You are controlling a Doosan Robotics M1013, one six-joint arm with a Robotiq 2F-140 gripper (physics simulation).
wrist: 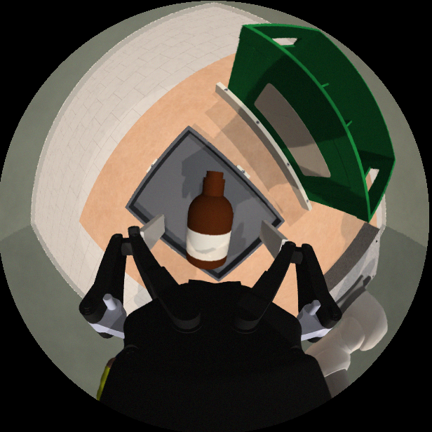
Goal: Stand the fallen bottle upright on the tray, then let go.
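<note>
A brown bottle (pixel 210 220) with a white label lies on its side on the dark grey tray (pixel 165 175). Its neck points to the top of the view and its base is near the tray's lower corner. My gripper (pixel 212 226) is open, with one finger pad on each side of the bottle's body and a gap on both sides. The pads appear over the tray's left and right parts. How high they are above the tray is hard to tell.
A green crate (pixel 355 185) stands at the upper right, behind a pale strip (pixel 272 139) fixed to the table (pixel 112 187). A grey block (pixel 352 255) and a pale robot arm (pixel 367 322) are at the lower right.
</note>
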